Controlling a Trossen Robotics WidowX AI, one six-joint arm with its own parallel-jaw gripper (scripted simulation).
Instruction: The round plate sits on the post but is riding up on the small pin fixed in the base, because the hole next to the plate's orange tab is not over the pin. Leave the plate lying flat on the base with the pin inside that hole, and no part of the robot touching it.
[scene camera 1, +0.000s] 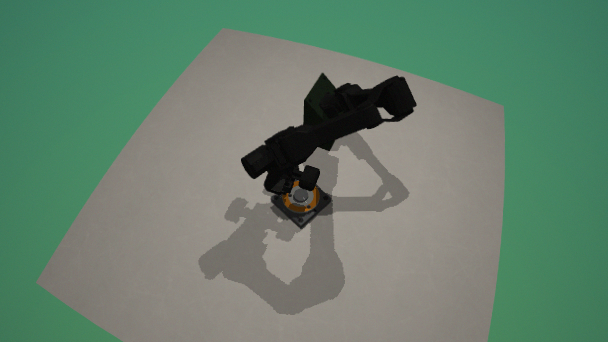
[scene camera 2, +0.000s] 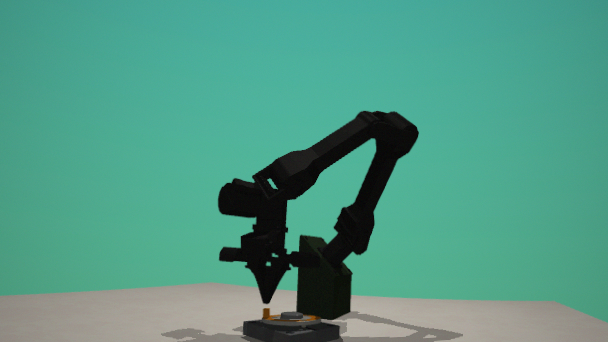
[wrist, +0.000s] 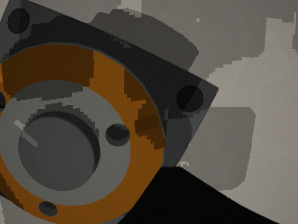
My gripper (scene camera 2: 266, 303) is shut, with nothing in its grasp. I also see a base (scene camera 1: 300, 219).
My gripper also shows in scene camera 1 (scene camera 1: 283, 185) and in the wrist view (wrist: 169, 176). The base also shows in the wrist view (wrist: 183, 99).
